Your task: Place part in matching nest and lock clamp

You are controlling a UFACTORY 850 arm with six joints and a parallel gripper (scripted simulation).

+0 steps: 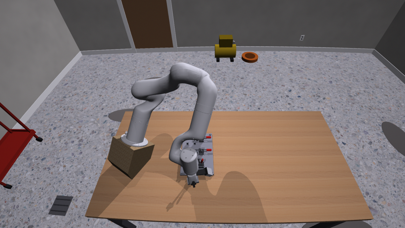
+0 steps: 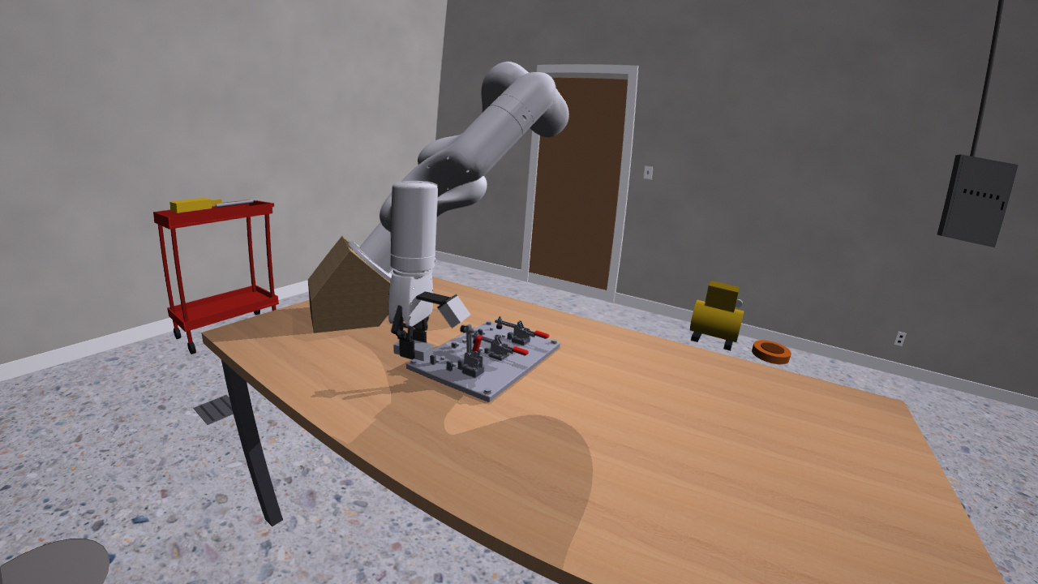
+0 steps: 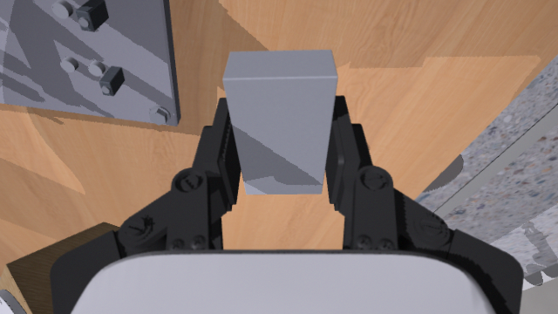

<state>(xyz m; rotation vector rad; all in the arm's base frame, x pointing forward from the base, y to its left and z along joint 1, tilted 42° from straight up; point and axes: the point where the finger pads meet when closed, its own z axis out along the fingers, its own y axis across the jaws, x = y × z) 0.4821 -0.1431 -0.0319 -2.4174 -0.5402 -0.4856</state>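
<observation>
My gripper is now 6 cm past the grey fixture plate, 25 cm to the right of it and 12 cm above it. Also, from my hand: grey block part 1 cm below.
</observation>
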